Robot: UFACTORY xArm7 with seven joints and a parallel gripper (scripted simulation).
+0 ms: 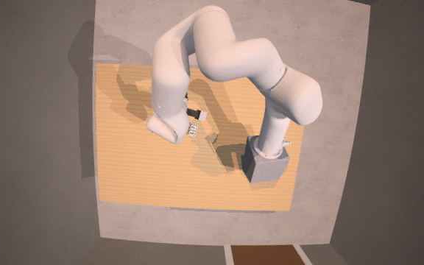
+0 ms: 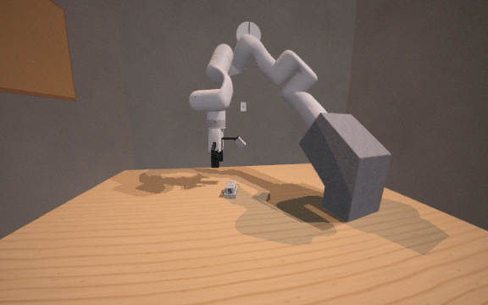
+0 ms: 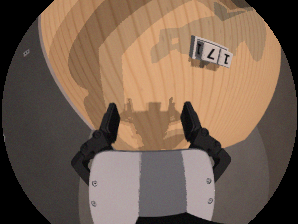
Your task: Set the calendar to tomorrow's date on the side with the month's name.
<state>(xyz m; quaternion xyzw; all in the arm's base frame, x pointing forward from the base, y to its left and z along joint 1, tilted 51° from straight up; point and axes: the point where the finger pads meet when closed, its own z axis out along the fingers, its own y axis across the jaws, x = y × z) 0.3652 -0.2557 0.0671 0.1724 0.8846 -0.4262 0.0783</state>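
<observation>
The white calendar tray is 30 mm behind my hand, 130 mm to the left of it and 80 mm below it.
</observation>
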